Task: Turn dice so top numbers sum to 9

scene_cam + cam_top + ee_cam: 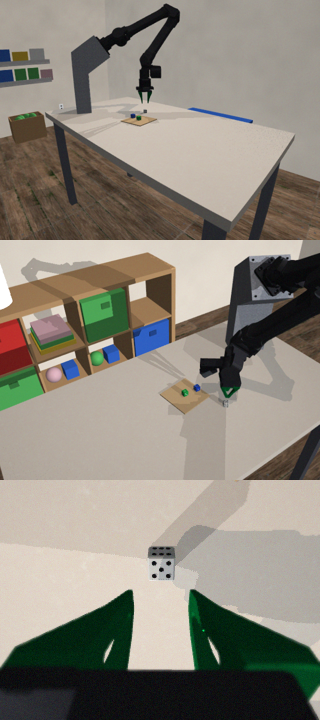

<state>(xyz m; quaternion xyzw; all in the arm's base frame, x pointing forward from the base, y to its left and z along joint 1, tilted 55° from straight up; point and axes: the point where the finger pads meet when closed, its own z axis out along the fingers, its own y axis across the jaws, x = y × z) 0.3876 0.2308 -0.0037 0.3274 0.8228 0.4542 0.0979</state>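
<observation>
My hand is 60 mm above the white die. From my hand the other things lie so: tan mat 110 mm ahead, 120 mm to the right, 70 mm below; green die 110 mm ahead, 120 mm to the right, 50 mm below; blue die 50 mm ahead, 120 mm to the right, 50 mm below.
</observation>
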